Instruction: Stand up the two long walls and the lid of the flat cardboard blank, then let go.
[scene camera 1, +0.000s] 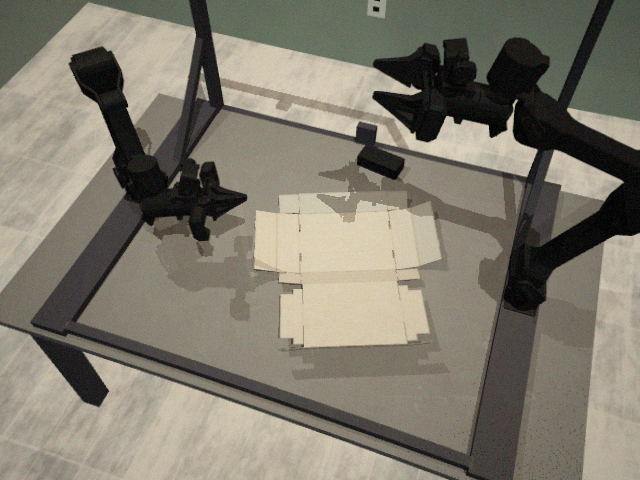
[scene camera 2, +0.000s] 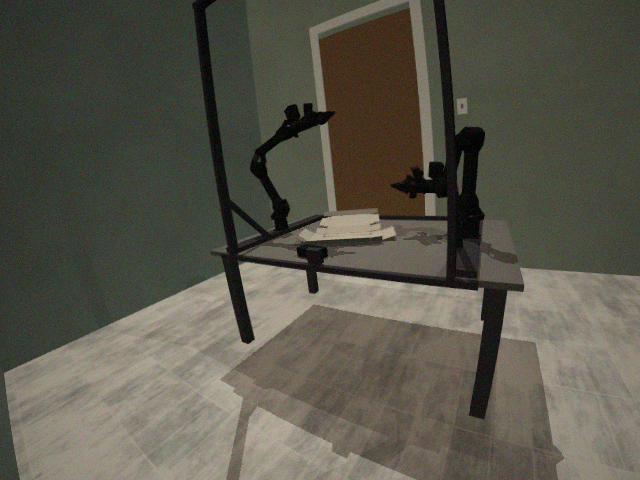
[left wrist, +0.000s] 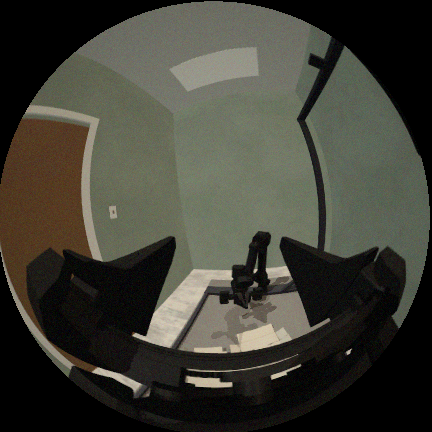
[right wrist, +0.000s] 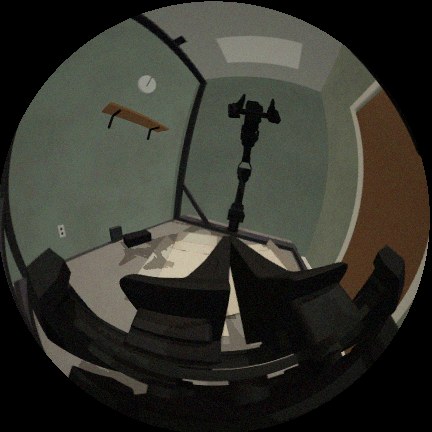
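Seen in the pictures: left gripper, fingertip midpoint: (scene camera 1: 373, 78) (scene camera 2: 333, 111) (left wrist: 229, 242) (right wrist: 259, 95); right gripper, fingertip midpoint: (scene camera 1: 246, 197) (scene camera 2: 390, 185) (left wrist: 246, 307) (right wrist: 227, 240); left arm's base, link origin: (scene camera 1: 521, 300) (scene camera 2: 281, 229) (right wrist: 231, 229); right arm's base, link origin: (scene camera 2: 470, 236).
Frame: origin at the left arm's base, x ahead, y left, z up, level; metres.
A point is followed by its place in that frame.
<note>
The cream cardboard blank (scene camera 1: 343, 242) {x 0.409, y -0.033, z -0.018 m} (scene camera 2: 348, 223) {x 0.340, y 0.116, z 0.011 m} (left wrist: 257, 337) {x 0.556, y 0.019, z -0.011 m} lies spread out mid-table. In scene camera 1 its far long wall (scene camera 1: 351, 202) {x 0.425, y -0.145, z -0.004 m} lies low and partly shadowed; its near long wall (scene camera 1: 348, 276) {x 0.366, y 0.061, z -0.007 m} is a low strip between base and lid. The lid (scene camera 1: 361, 315) {x 0.306, y 0.161, z 0.019 m} is close to flat, its outer edge slightly off the table. The end flaps (scene camera 1: 266, 240) {x 0.576, y 0.031, z -0.003 m} (scene camera 1: 424, 235) {x 0.234, y -0.099, z 0.004 m} tilt up slightly. My left gripper (scene camera 1: 374, 79) {x 0.344, y 0.063, z 0.544 m} (scene camera 2: 333, 113) {x 0.344, y 0.063, z 0.544 m} (left wrist: 229, 242) {x 0.344, y 0.063, z 0.544 m} (right wrist: 258, 95) {x 0.344, y 0.063, z 0.544 m} is open and empty, high above the table. My right gripper (scene camera 1: 246, 197) {x 0.585, y 0.074, z 0.193 m} (scene camera 2: 392, 184) {x 0.585, y 0.074, z 0.193 m} (right wrist: 227, 240) {x 0.585, y 0.074, z 0.193 m} is shut and empty, above the table, left of the blank in scene camera 1.
A black box (scene camera 1: 381, 161) {x 0.391, y -0.281, z 0.016 m} (right wrist: 137, 238) {x 0.410, y -0.274, z 0.007 m} lies beyond the blank in scene camera 1, beside a small dark block (scene camera 1: 366, 133) {x 0.455, y -0.358, z 0.023 m} (right wrist: 115, 233) {x 0.464, y -0.357, z 0.015 m} at the far rail. Dark frame rails edge the table (scene camera 1: 170, 335) {x 0.675, y 0.317, z -0.019 m}, with upright posts (scene camera 1: 205, 56) {x 0.881, y -0.340, z 0.165 m} (scene camera 2: 212, 118) {x 0.040, y -0.366, z 0.546 m} rising from them.
</note>
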